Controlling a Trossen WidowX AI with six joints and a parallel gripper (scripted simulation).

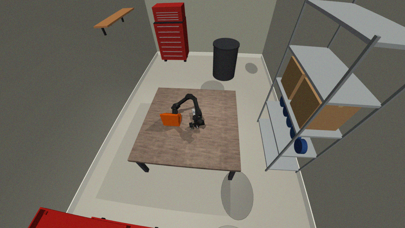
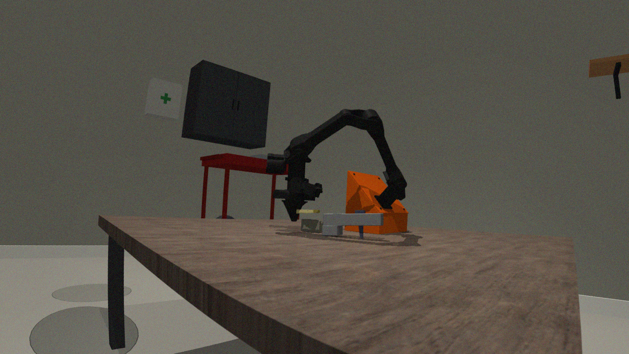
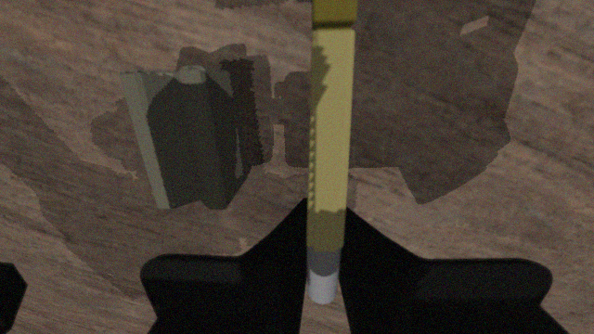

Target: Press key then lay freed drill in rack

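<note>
Now: the yellow drill 40 mm to the left of my gripper tip, 40 mm above it and 10 mm behind it. Round my gripper tip: grey block fixture: 190 mm to the left, 60 mm behind, 10 mm above; then dark T-shaped key: 220 mm to the left, 70 mm behind, 20 mm above.
</note>
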